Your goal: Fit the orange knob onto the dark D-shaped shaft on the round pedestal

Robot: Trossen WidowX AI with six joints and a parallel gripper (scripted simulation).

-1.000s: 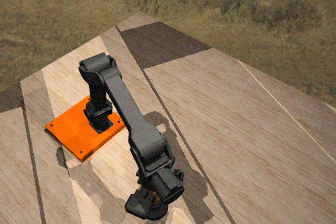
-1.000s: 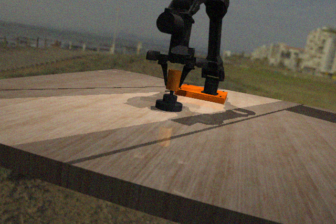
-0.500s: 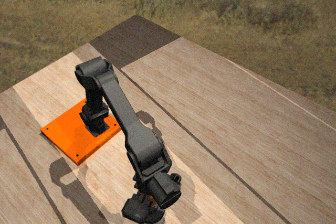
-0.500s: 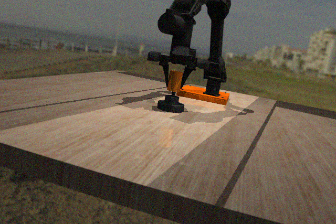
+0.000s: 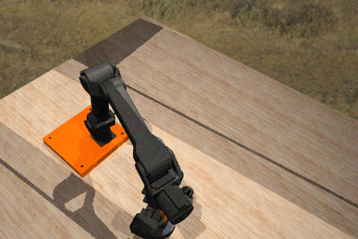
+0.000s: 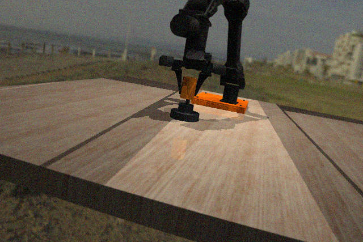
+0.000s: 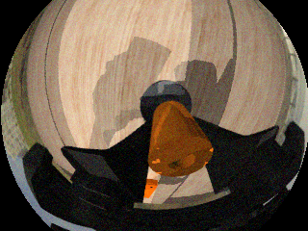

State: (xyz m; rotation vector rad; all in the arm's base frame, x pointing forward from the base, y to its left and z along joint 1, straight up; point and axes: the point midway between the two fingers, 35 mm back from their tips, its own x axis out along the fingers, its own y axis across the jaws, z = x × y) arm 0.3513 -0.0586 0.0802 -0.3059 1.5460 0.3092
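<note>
The dark round pedestal lies 40 mm below my gripper tip. Also, from my gripper tip: orange knob 20 mm above.
</note>
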